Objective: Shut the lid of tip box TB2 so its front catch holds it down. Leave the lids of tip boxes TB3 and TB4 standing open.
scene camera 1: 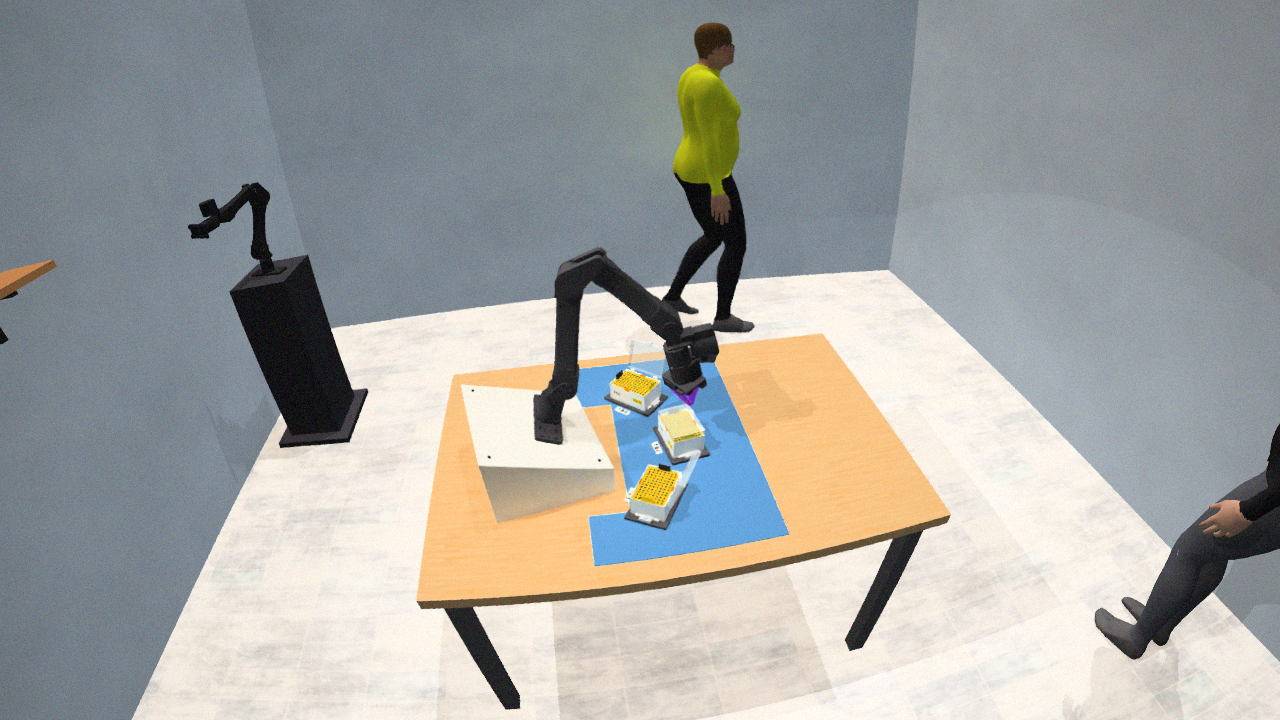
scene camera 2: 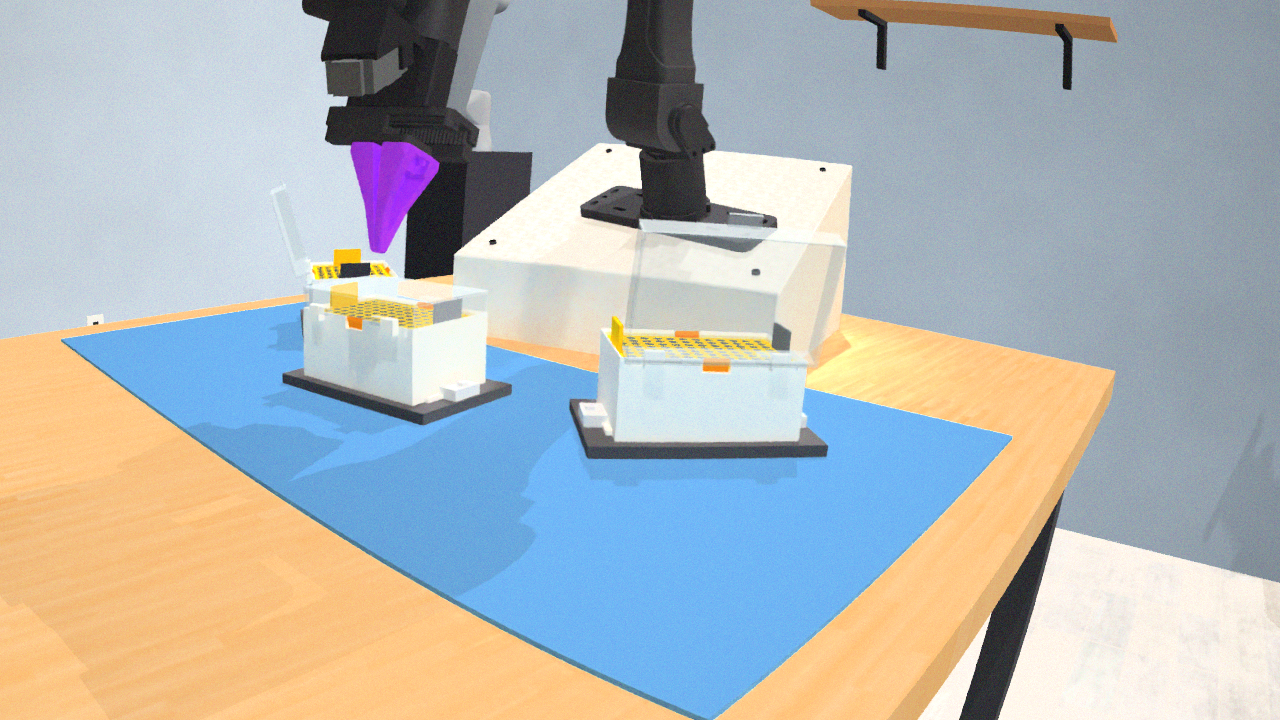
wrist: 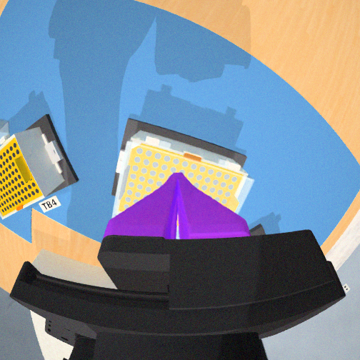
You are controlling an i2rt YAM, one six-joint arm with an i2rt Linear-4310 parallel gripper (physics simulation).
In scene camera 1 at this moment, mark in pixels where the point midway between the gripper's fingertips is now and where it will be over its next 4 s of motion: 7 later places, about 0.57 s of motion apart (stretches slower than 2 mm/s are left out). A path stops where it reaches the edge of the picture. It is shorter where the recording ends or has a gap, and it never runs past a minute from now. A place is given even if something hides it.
My gripper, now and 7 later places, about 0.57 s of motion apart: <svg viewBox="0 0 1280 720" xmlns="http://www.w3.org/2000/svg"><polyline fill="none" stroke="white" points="690,404 689,407 689,412 690,413 680,415 676,416 678,412 680,384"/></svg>
